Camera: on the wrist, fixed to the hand. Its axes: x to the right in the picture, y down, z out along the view.
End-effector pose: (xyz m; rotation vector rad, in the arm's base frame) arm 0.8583 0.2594 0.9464 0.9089 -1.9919 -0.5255
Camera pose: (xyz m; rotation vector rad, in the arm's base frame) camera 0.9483 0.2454 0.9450 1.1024 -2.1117 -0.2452
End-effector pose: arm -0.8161 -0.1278 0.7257 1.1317 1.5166 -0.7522
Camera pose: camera -0.8865 -0.0829 0.7620 1.3323 1.4341 -1.0181
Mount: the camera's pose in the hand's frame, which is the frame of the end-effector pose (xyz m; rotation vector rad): -0.0228 -0.0460 -0.0752 0.2979 -0.0131 -0.0146
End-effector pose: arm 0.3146 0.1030 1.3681 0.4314 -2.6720 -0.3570
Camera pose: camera 0.3781 0.0550 1.4123 0.5376 -2.7436 0.0372
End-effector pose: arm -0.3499 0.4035 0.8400 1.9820 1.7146 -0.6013
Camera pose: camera -0.3959 0.4358 0.9116 2.1583 1.7142 -0.9188
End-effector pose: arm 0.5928 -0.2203 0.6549 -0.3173 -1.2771 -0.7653
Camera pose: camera 0.6155 -0.2915 0.6029 -0.0721 -1.3855 -0.5753
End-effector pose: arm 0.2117 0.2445 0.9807 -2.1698 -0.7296 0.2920
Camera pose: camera 0.2073 0.2069 1.0635 -1.8816 -0.6635 0.3824
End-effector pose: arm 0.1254 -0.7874 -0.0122 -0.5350 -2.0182 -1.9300
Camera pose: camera 0.1213 -0.8652 -0.0593 -0.4593 -2.2680 -1.5940
